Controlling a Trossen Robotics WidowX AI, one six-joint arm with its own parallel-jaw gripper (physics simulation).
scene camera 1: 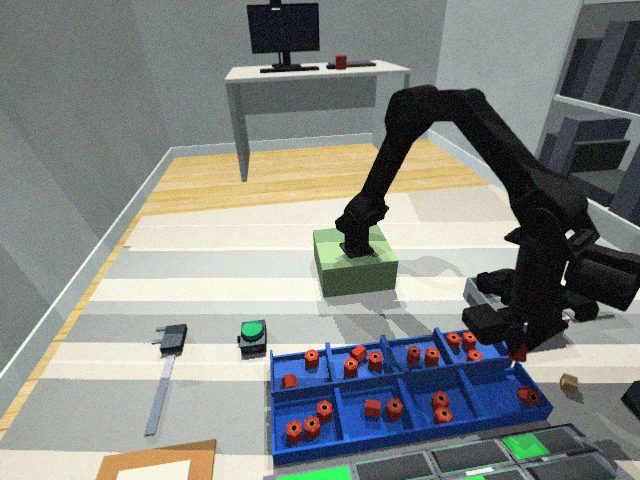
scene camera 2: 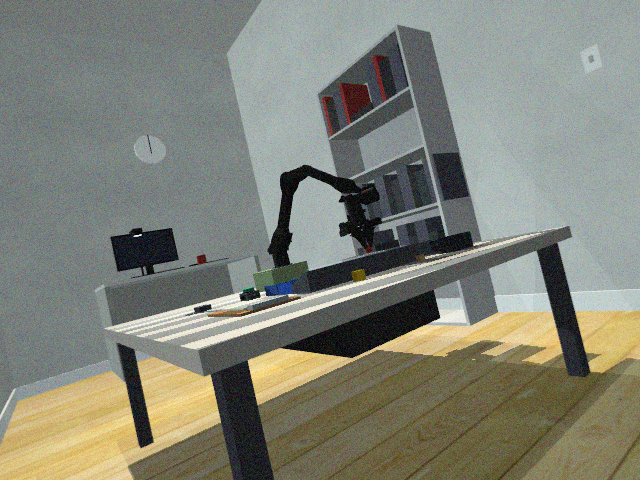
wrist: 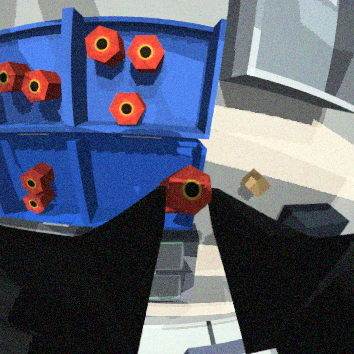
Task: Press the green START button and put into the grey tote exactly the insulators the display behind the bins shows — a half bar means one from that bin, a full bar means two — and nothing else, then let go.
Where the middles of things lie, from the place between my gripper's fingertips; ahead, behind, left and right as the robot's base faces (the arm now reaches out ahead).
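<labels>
The wooden board point(scene camera 1: 203, 452) is 60 cm to the right of my hand, 2 cm ahead of it and 7 cm below it. There's a dark block point(scene camera 2: 456, 242) too, 17 cm to the left of my hand, 20 cm ahead and 5 cm below, and the display point(scene camera 1: 590, 447) is 22 cm to the right of my hand, 10 cm ahead and also 5 cm below. As for the grey tote point(scene camera 1: 471, 294), my hand is 12 cm past it, 12 cm to the right of it and 5 cm above it.
</labels>
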